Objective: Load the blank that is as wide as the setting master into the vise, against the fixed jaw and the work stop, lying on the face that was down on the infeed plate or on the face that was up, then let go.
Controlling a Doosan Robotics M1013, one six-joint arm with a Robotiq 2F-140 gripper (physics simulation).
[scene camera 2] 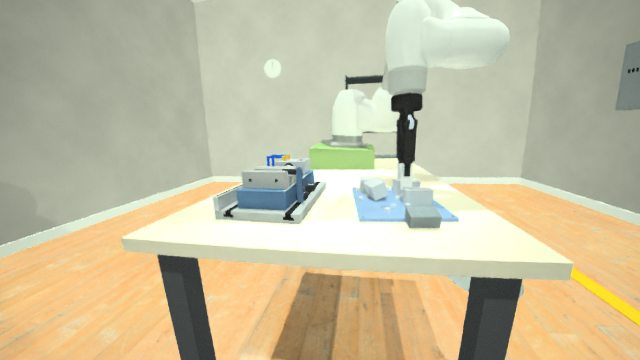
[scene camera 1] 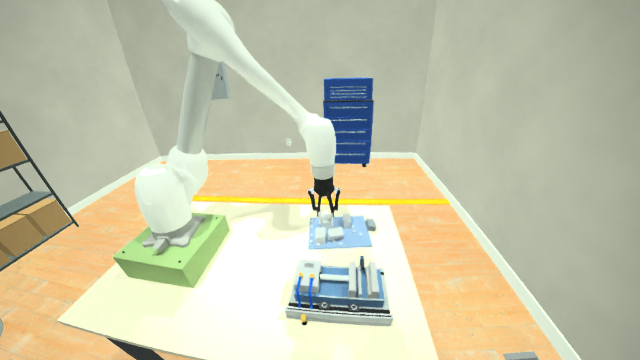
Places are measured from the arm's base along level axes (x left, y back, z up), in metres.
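Pixels of known places: gripper, fingertip midpoint: (scene camera 2: 403,186) (scene camera 1: 326,222); arm's base, origin of the base link: (scene camera 2: 346,145) (scene camera 1: 176,231).
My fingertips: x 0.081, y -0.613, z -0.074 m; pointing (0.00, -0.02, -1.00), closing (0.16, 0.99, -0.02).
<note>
For each thing: its top centre in the pictures, then the offset to it from my fingertips. "spot": a spot on its surface instead. Level surfaces: height alone.
- light blue infeed plate, middle of its top: (scene camera 2: 393,199) (scene camera 1: 338,230) dx -0.042, dy -0.049, dz -0.018 m
- darker grey block, middle of its top: (scene camera 2: 423,208) (scene camera 1: 370,221) dx -0.034, dy -0.194, dz +0.007 m
- vise, middle of its top: (scene camera 2: 279,163) (scene camera 1: 339,275) dx -0.326, dy -0.004, dz +0.073 m
- dark upright post, surface spot: (scene camera 2: 300,184) spot: dx -0.266, dy -0.094, dz +0.036 m
- same table, its level: dz -0.026 m
My gripper (scene camera 1: 326,216) (scene camera 2: 406,180) points down at the far edge of the light blue infeed plate (scene camera 1: 354,242) (scene camera 2: 380,215), shut on a light grey blank (scene camera 1: 326,221) (scene camera 2: 406,187). The pale fingertips partly hide this blank; it is low at the plate, and any gap beneath is too small to tell. Other blanks (scene camera 1: 320,235) (scene camera 1: 335,233) (scene camera 1: 347,220) (scene camera 2: 419,196) lie on the plate. A darker grey block (scene camera 1: 370,225) (scene camera 2: 423,217), seemingly the setting master, lies at the plate's edge. The vise (scene camera 1: 334,289) (scene camera 2: 265,198) has no blank visible between its grey jaws. A dark upright post (scene camera 1: 362,263) (scene camera 2: 300,184), seemingly the work stop, stands beside them.
The vise stands on a grey base (scene camera 1: 340,317) (scene camera 2: 252,216), nearer scene camera 1 than the plate. Blue hoses (scene camera 1: 311,292) arch at its left end. The arm stands on a green block (scene camera 1: 155,266) (scene camera 2: 342,157) on the same table (scene camera 1: 240,300) (scene camera 2: 345,245).
</note>
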